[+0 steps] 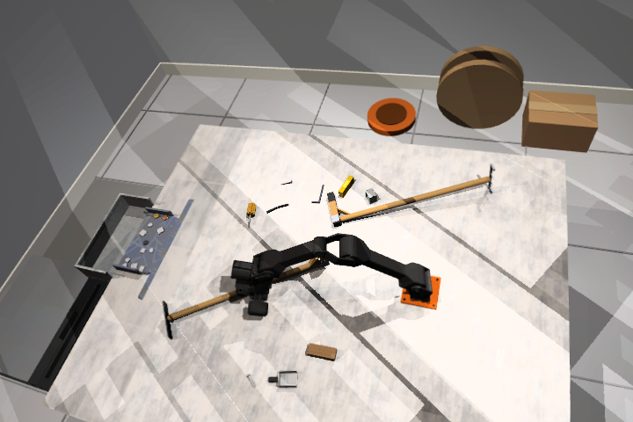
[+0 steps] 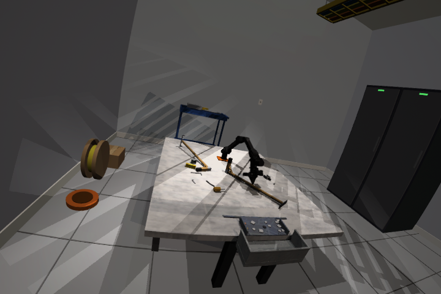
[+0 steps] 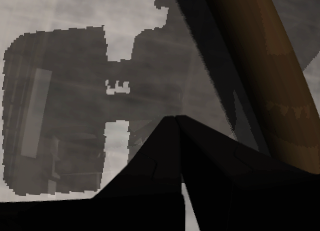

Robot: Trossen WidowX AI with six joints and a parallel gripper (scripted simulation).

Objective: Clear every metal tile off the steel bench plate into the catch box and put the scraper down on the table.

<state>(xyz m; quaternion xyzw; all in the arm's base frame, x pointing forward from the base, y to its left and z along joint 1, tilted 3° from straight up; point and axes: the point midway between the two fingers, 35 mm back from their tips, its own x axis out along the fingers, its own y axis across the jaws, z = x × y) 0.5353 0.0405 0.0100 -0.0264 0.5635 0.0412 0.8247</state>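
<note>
Now: the long scraper 50 mm above my gripper tip, 30 mm to the right of it and 30 mm ahead of it. Also, from my gripper tip: wooden block 250 mm behind, 180 mm to the left; yellow-handled tool 360 mm to the right, 90 mm ahead, 10 mm above; small grey device 260 mm to the left, 130 mm behind.
</note>
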